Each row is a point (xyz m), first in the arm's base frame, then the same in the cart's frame.
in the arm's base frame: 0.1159 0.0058 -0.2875
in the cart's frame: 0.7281 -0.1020 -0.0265
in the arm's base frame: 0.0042 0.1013 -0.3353
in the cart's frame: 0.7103 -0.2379 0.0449
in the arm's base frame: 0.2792 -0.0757 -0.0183
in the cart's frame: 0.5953 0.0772 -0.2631
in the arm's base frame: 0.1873 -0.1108 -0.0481
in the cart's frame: 0.5646 0.0714 -0.1652
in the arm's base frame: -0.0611 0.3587 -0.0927
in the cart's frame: 0.4931 -0.4563 -0.1408
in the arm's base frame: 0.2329 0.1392 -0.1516
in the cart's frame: 0.6933 -0.1593 -0.2397
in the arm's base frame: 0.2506 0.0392 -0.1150
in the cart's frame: 0.6663 -0.0549 -0.2338
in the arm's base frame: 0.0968 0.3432 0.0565
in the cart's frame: 0.4601 -0.3600 -0.3333
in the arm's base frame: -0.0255 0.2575 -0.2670
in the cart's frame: 0.6487 -0.3803 -0.0317
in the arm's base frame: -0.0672 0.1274 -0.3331
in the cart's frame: 0.6696 -0.2871 0.0862
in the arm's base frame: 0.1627 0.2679 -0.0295
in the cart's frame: 0.5626 -0.2818 -0.3053
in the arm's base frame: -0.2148 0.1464 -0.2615
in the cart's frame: 0.5281 -0.3454 0.1484
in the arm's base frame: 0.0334 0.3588 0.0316
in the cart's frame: 0.4454 -0.4013 -0.2790
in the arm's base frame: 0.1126 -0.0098 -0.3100
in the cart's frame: 0.7435 -0.0927 -0.0056
